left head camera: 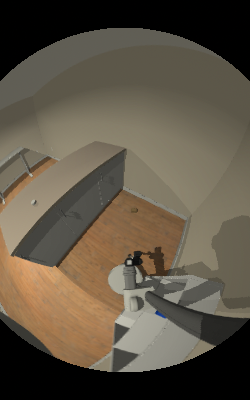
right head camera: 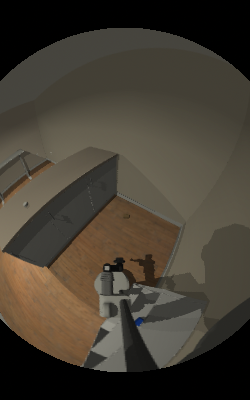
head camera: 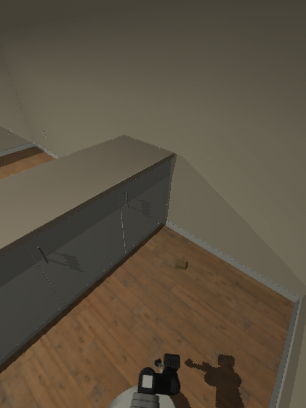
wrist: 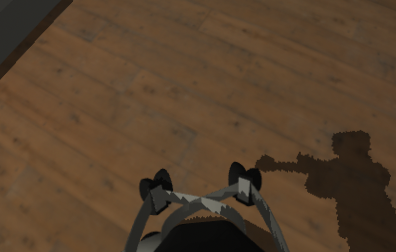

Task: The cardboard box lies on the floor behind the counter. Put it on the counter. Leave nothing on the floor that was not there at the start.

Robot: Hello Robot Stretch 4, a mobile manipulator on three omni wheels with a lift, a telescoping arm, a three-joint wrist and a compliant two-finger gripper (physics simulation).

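Frame: origin at the robot's base, x left, y ahead, z down, level; metres.
Seen in the pictures: gripper, fingertip midpoint: (left head camera: 132, 254) (wrist: 200, 179).
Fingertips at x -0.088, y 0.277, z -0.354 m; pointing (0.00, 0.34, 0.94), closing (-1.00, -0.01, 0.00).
Observation:
Offsets run from my fingertips to a thing's middle. Level surfaces: height alone.
The small brown cardboard box {dy +0.799, dx -0.131, dz +0.357 m} (head camera: 181, 264) (left head camera: 134, 210) (right head camera: 126, 216) lies on the wooden floor near the far end of the counter {dz -0.528 m} (head camera: 90, 177) (left head camera: 75, 175) (right head camera: 70, 181), between the counter's grey drawer front and the back wall. The box does not show in the wrist view. My gripper (head camera: 165, 362) (left head camera: 137, 255) (right head camera: 119, 261) (wrist: 200, 179) is open and empty, its two fingertips well apart and pointing down toward bare floorboards. It is close to my base, nearer to me than the box and apart from it. A dark lower corner of the counter shows at the wrist view's upper left.
A white shelf unit (left head camera: 165, 342) (right head camera: 175, 327) stands close beside my base, with a blue object {dy -0.580, dx -0.136, dz -0.316 m} (left head camera: 160, 314) (right head camera: 139, 321) at it. A small white object {dy +0.304, dx +0.930, dz -0.540 m} (left head camera: 34, 202) (right head camera: 26, 204) stands on the counter top. Handles stick out from the counter front. Walls bound the floor behind and right.

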